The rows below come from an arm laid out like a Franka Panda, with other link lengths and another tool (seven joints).
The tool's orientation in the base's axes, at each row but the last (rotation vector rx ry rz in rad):
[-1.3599 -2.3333 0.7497]
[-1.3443 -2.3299 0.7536]
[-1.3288 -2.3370 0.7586]
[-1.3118 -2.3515 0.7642]
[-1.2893 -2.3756 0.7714]
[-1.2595 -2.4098 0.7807]
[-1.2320 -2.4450 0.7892]
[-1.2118 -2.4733 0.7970]
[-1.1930 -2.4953 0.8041]
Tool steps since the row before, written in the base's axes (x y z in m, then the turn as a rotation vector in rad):
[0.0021 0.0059 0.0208 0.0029 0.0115 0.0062]
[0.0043 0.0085 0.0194 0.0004 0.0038 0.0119]
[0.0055 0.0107 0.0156 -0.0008 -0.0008 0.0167]
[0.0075 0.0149 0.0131 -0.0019 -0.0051 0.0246]
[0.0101 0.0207 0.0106 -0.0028 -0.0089 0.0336]
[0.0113 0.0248 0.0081 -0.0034 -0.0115 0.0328]
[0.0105 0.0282 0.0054 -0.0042 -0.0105 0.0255]
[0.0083 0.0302 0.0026 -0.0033 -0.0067 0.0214]
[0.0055 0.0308 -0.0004 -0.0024 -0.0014 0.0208]
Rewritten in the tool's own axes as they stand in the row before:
[0.0046 -0.0085 -0.0194 0.0088 0.0030 -0.0096]
[0.0059 -0.0052 -0.0201 0.0035 -0.0053 -0.0108]
[0.0070 -0.0012 -0.0184 0.0003 -0.0109 -0.0127]
[0.0093 0.0035 -0.0187 -0.0026 -0.0183 -0.0171]
[0.0124 0.0095 -0.0200 -0.0050 -0.0260 -0.0227]
[0.0143 0.0141 -0.0202 -0.0068 -0.0271 -0.0209]
[0.0166 0.0172 -0.0190 -0.0057 -0.0228 -0.0150]
[0.0188 0.0188 -0.0167 -0.0032 -0.0180 -0.0134]
[0.0205 0.0194 -0.0135 0.0003 -0.0143 -0.0153]

